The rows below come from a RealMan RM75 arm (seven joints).
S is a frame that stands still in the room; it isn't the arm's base.
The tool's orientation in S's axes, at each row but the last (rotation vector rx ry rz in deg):
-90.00, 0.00, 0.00
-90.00, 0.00, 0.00
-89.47, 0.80, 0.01
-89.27, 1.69, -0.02
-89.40, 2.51, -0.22
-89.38, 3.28, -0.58
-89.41, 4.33, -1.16
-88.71, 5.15, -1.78
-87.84, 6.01, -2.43
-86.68, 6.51, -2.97
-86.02, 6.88, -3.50
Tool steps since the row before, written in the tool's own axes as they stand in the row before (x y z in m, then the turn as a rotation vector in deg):
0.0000, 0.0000, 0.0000, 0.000, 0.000, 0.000
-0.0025, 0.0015, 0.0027, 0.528, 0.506, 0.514
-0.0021, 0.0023, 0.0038, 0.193, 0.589, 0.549
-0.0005, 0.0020, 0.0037, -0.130, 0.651, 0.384
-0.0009, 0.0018, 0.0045, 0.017, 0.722, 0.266
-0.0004, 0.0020, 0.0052, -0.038, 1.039, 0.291
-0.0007, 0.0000, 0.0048, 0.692, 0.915, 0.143
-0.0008, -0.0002, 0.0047, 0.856, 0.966, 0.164
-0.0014, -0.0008, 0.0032, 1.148, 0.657, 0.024
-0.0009, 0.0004, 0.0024, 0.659, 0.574, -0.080
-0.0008, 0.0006, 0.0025, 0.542, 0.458, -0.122
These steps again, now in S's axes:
0.0000, 0.0000, 0.0000, 0.000, 0.000, 0.000
-0.0025, 0.0027, -0.0015, 0.528, 0.514, -0.506
-0.0021, 0.0038, -0.0022, 0.193, 0.553, -0.586
-0.0005, 0.0037, -0.0019, -0.135, 0.395, -0.644
-0.0008, 0.0045, -0.0017, 0.007, 0.273, -0.720
-0.0002, 0.0052, -0.0019, -0.056, 0.304, -1.034
-0.0004, 0.0048, 0.0001, 0.667, 0.110, -0.938
-0.0004, 0.0047, 0.0003, 0.830, 0.120, -0.995
-0.0011, 0.0033, 0.0010, 1.119, -0.058, -0.703
-0.0007, 0.0025, -0.0002, 0.625, -0.115, -0.605
-0.0005, 0.0026, -0.0004, 0.508, -0.151, -0.487

